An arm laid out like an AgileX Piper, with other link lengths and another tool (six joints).
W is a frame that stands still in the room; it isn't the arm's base.
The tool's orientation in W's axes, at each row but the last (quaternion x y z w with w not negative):
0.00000 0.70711 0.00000 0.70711
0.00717 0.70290 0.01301 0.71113
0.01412 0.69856 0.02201 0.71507
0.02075 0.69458 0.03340 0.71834
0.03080 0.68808 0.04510 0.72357
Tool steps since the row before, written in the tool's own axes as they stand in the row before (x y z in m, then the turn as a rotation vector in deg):
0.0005 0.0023 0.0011 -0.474 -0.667 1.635
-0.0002 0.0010 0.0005 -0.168 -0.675 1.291
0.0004 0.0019 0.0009 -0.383 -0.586 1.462
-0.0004 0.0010 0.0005 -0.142 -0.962 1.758
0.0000 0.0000 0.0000 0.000 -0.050 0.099
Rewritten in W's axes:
0.0011 0.0023 -0.0005 1.635 -0.667 0.474
0.0005 0.0010 0.0002 1.295 -0.669 0.164
0.0009 0.0019 -0.0003 1.460 -0.589 0.387
0.0005 0.0010 0.0005 1.770 -0.941 0.128
0.0000 0.0000 0.0000 0.100 -0.048 0.000

